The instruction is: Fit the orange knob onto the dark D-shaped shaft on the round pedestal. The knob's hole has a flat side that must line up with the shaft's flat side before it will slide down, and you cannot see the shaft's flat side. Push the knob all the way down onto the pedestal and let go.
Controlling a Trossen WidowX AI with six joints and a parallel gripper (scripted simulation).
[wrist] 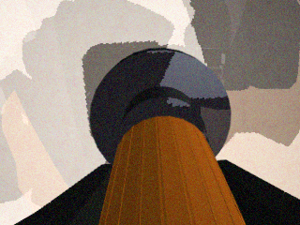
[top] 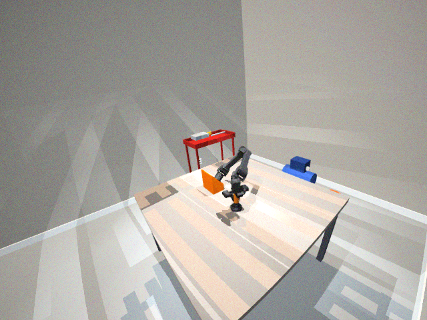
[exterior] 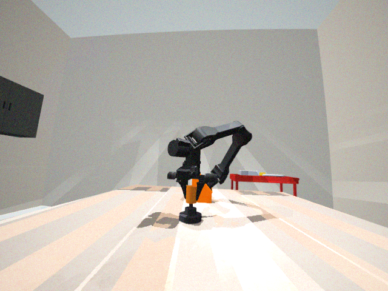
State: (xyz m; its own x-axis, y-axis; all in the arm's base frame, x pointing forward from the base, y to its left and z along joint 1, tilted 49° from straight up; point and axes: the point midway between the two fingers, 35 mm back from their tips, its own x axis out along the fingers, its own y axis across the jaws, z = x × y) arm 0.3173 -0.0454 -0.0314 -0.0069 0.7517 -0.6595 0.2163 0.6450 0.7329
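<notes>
Right now my gripper tip is 20 mm below the orange knob. Round my gripper tip: dark round pedestal (40 mm below).
</notes>
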